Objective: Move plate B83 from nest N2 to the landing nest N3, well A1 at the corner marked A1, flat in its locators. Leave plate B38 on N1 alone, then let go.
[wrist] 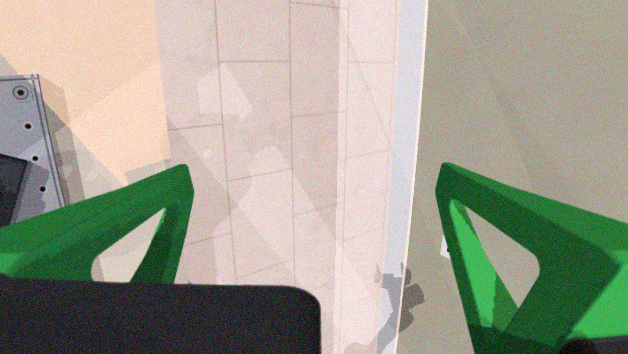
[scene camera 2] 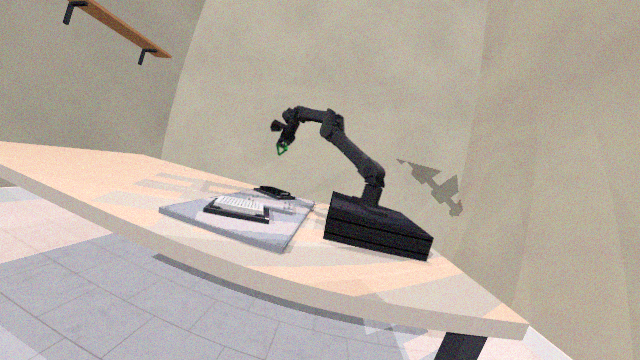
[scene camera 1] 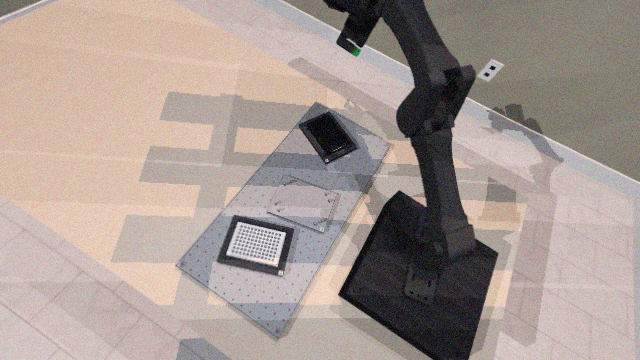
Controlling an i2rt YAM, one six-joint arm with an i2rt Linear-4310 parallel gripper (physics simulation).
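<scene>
A white plate with a grid of wells [scene camera 1: 256, 243] [scene camera 2: 237, 205] lies on a dark nest [scene camera 1: 250, 266] at the board's near end. A black plate [scene camera 1: 329, 134] [scene camera 2: 276, 191] lies on another dark nest at the far end. Between them is a pale, see-through nest [scene camera 1: 302, 206] with small corner locators and no plate on it. The B and N labels are too small to read, so I cannot tell which plate is B83. My gripper [scene camera 1: 355, 51] [scene camera 2: 282, 149] [wrist: 314, 177] has green fingers, is open and empty, and hangs high, beyond the board's far end in the wrist view.
The perforated grey board [scene camera 1: 245, 305] [scene camera 2: 280, 242] [wrist: 15, 112] lies on the wooden table [scene camera 1: 75, 100] [scene camera 2: 320, 260]. The arm's black base box [scene camera 1: 380, 300] [scene camera 2: 375, 227] stands beside it. The wall [scene camera 2: 550, 150] rises behind the arm. A wooden shelf [scene camera 2: 122, 30] is on the wall at upper left.
</scene>
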